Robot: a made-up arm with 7 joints. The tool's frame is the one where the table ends. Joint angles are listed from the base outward.
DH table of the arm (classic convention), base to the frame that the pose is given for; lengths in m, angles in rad. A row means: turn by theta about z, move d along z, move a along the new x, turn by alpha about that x. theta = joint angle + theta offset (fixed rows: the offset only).
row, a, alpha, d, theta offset
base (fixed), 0.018, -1.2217, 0.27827, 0
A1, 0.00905, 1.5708, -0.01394, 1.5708
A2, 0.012, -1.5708, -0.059, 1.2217
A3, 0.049, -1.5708, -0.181, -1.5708
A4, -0.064, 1.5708, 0.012, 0
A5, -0.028, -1.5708, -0.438, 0
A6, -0.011, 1.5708, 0.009, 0
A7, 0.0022, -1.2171, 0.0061, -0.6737
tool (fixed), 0, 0, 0.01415, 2.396
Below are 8 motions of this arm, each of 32 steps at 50 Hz.
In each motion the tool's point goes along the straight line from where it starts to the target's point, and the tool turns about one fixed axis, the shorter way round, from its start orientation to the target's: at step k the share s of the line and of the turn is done. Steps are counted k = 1, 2, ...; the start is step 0. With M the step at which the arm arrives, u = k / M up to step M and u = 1 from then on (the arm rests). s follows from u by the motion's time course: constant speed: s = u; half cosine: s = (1 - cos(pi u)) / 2; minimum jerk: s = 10 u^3 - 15 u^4 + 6 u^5.
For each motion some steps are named. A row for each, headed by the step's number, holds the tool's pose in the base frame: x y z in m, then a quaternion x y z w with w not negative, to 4 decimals.
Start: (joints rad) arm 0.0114 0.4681 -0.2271 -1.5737 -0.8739 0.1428 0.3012
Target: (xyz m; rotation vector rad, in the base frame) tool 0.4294 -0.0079 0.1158 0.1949 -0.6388 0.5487
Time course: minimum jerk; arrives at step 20
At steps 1, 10, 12, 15, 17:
1: 0.4304 0.0606 0.0182 0.0201 -0.1260 0.3528 0.9270
10: 0.4299 0.0264 0.0669 0.0576 -0.2190 0.3112 0.9230
12: 0.4297 0.0139 0.0848 0.0711 -0.2524 0.2951 0.9188
15: 0.4295 -0.0008 0.1057 0.0869 -0.2911 0.2756 0.9120
17: 0.4294 -0.0061 0.1132 0.0925 -0.3048 0.2684 0.9091

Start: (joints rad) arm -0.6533 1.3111 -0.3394 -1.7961 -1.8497 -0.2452 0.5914
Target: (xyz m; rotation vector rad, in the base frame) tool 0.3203 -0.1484 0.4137 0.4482 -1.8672 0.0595
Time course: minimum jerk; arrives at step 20
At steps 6, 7, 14, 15, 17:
6: 0.4176 -0.0407 0.3974 0.4898 -0.6258 -0.0129 0.6069
7: 0.4092 -0.0499 0.3988 0.4659 -0.6438 -0.0096 0.6069
14: 0.3393 -0.1274 0.4105 0.2524 -0.7703 0.0180 0.5853
15: 0.3323 -0.1351 0.4117 0.2302 -0.7803 0.0207 0.5812
17: 0.3234 -0.1450 0.4132 0.2012 -0.7925 0.0242 0.5752

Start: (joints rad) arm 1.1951 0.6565 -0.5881 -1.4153 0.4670 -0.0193 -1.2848
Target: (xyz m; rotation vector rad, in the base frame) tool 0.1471 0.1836 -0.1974 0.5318 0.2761 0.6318
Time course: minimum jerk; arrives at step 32
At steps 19, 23, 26, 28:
19: 0.0208 0.1298 -0.1950 0.2626 0.2497 0.2601 0.8950
23: 0.0936 0.1608 -0.1964 0.2602 0.1832 0.2871 0.9035
26: 0.1283 0.1756 -0.1970 0.2586 0.1511 0.2995 0.9059
28: 0.1409 0.1810 -0.1973 0.2579 0.1395 0.3039 0.9065

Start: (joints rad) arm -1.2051 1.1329 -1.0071 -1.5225 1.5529 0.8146 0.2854
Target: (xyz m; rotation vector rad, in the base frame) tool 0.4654 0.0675 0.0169 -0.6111 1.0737 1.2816
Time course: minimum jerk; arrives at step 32
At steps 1, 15, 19, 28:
1: 0.5406 -0.0834 0.2451 -0.2323 0.4361 0.3552 0.7935
15: 0.5074 -0.0168 0.1444 -0.2497 0.4545 0.4494 0.7274
19: 0.4901 0.0180 0.0918 -0.2574 0.4616 0.4961 0.6888
28: 0.4666 0.0651 0.0206 -0.2664 0.4685 0.5565 0.6324

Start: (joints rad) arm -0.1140 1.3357 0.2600 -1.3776 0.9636 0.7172 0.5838
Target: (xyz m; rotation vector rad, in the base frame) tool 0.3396 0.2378 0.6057 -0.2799 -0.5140 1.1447
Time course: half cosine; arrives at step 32
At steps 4, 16, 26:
4: 0.3969 0.3492 0.3579 -0.4939 0.1001 0.6490 0.5700
16: 0.3694 0.2957 0.4769 -0.3325 -0.0659 0.6183 0.7091
26: 0.3446 0.2476 0.5840 -0.1658 -0.2114 0.5515 0.7897

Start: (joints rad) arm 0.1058 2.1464 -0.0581 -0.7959 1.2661 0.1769 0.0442
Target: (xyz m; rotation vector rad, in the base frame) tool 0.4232 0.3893 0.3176 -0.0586 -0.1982 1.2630
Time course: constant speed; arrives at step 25
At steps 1, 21, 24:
1: 0.2650 0.4592 0.5179 -0.0592 -0.2474 0.7188 0.6470
21: 0.3968 0.4010 0.3510 -0.0328 -0.1190 0.6138 0.7797
24: 0.4166 0.3922 0.3259 -0.0287 -0.0991 0.5955 0.7967

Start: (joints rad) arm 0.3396 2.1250 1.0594 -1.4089 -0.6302 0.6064 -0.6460
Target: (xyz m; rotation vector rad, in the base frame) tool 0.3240 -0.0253 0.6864 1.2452 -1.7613 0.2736
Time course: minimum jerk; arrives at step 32
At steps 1, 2, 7, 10, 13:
1: 0.3085 0.0637 0.7318 0.6470 -0.5665 0.4887 0.1471
2: 0.3086 0.0635 0.7317 0.6469 -0.5669 0.4881 0.1478
7: 0.3097 0.0572 0.7285 0.6429 -0.5838 0.4647 0.1730
10: 0.3113 0.0477 0.7236 0.6350 -0.6074 0.4284 0.2103
13: 0.3136 0.0345 0.7169 0.6206 -0.6370 0.3756 0.2610

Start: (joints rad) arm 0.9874 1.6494 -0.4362 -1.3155 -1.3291 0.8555 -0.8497
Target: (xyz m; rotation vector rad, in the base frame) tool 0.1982 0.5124 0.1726 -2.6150 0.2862 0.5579
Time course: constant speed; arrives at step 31
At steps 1, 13, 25, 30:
1: 0.0180 0.4191 -0.0319 0.9233 -0.0648 -0.3660 0.0968
13: 0.0901 0.4564 0.0499 -0.9482 0.0817 0.3052 0.0325
25: 0.1622 0.4937 0.1317 -0.9529 0.0969 0.2378 0.1611
30: 0.1922 0.5093 0.1658 -0.9489 0.1026 0.2082 0.2139

